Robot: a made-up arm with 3 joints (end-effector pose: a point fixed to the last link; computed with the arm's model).
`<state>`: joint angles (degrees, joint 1 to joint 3).
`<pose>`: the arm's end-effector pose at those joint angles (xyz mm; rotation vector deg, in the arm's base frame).
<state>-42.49 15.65 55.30</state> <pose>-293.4 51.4 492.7 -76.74 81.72 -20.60</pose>
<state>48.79 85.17 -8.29</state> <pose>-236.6 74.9 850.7 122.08 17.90 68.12</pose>
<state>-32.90 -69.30 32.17</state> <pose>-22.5 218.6 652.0 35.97 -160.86 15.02</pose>
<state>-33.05 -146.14 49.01</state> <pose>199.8 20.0 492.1 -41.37 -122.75 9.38</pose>
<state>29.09 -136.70 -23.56</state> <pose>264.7 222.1 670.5 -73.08 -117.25 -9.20</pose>
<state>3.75 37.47 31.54</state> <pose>-326.2 10.3 593.3 -136.64 63.92 -61.78</pose>
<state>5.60 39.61 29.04</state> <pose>-327.0 4.6 603.1 -140.26 61.84 -64.23</pose>
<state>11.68 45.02 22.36</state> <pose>-327.2 -2.2 634.7 -150.31 55.57 -72.24</pose>
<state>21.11 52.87 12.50</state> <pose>-323.1 1.9 687.5 146.52 -39.07 76.39</pose>
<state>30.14 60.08 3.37</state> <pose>-315.0 22.2 738.4 134.78 -22.61 76.38</pose>
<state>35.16 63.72 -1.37</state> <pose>-309.7 40.8 764.2 128.01 -14.42 76.10</pose>
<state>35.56 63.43 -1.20</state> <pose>-310.4 43.9 764.0 127.67 -14.47 76.06</pose>
